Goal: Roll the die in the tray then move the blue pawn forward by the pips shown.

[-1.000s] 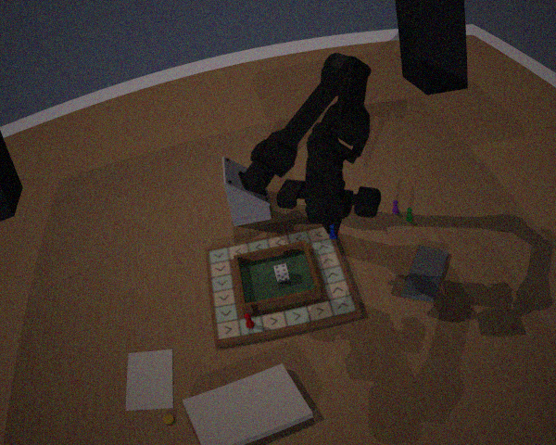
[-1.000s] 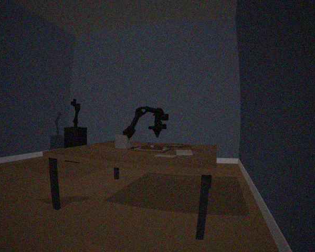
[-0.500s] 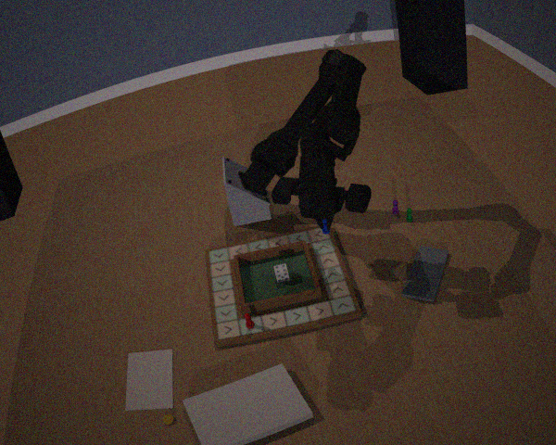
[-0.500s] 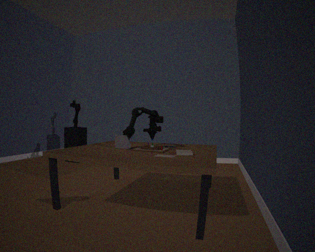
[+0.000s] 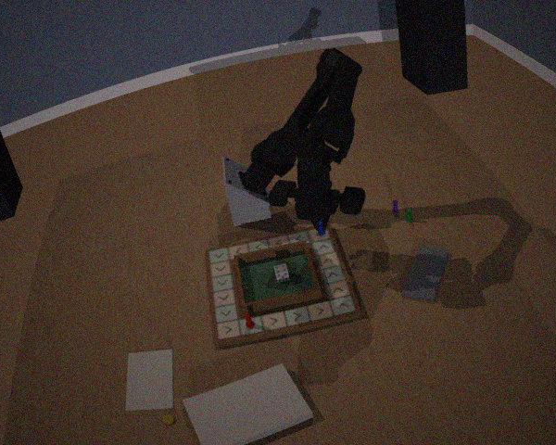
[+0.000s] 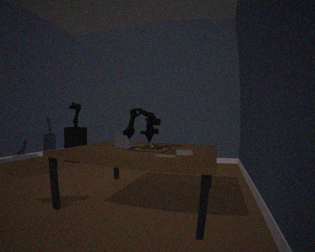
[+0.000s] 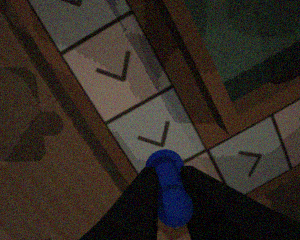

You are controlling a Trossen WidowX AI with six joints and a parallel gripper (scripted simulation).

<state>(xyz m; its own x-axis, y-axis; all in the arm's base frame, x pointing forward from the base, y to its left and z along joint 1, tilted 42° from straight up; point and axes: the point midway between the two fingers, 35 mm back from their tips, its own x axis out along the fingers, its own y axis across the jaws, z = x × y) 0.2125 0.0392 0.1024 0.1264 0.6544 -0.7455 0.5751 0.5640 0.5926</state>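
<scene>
The blue pawn is 1 cm above my gripper tip. From my gripper tip the other things lie so: purple pawn 6 cm behind, 20 cm to the left, 5 cm below; then green tray 5 cm ahead, 12 cm to the right, 6 cm below; then white die 5 cm ahead, 11 cm to the right, 4 cm below.
</scene>
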